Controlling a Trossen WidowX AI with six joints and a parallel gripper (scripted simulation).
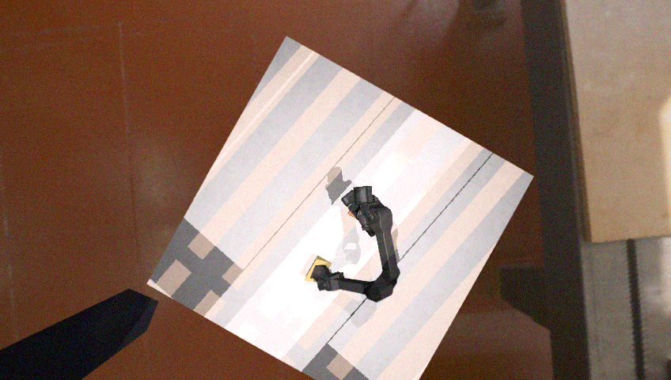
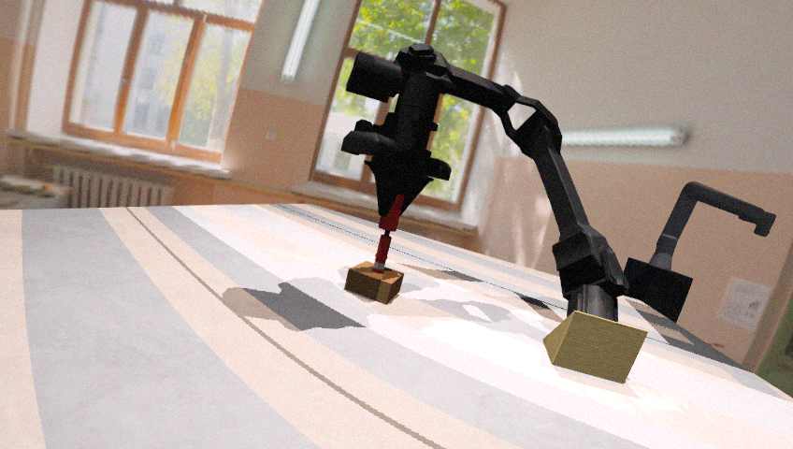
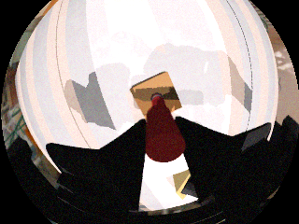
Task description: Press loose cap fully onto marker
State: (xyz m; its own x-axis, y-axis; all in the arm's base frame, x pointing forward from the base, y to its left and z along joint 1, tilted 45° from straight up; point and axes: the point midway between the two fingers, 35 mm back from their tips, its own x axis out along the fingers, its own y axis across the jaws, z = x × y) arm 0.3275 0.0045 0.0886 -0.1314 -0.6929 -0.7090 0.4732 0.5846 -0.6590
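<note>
My gripper tip is now 100 mm above the brown holder block. From my gripper tip the other things lie so: red cap: 10 mm above.
</note>
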